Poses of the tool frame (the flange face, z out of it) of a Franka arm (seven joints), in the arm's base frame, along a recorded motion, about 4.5 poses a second.
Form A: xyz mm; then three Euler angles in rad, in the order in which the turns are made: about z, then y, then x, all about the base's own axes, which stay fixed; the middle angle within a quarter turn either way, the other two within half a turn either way.
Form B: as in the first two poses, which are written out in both.
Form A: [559, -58, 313, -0.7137, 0.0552, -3.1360]
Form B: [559, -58, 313, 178.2, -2.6, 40.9]
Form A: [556, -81, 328, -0.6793, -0.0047, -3.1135]
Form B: [556, -81, 328, -178.6, -0.8, 38.9]
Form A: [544, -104, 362, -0.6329, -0.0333, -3.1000]
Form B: [544, -104, 362, -177.0, 0.1, 36.3]
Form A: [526, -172, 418, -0.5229, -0.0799, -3.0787]
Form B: [526, -172, 418, -174.6, 2.2, 30.2]
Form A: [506, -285, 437, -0.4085, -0.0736, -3.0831]
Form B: [506, -285, 437, -175.2, 2.5, 23.6]
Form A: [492, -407, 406, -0.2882, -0.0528, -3.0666]
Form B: [492, -407, 406, -175.0, 1.7, 16.7]
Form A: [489, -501, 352, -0.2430, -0.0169, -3.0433]
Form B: [489, -501, 352, -174.3, -0.4, 13.9]
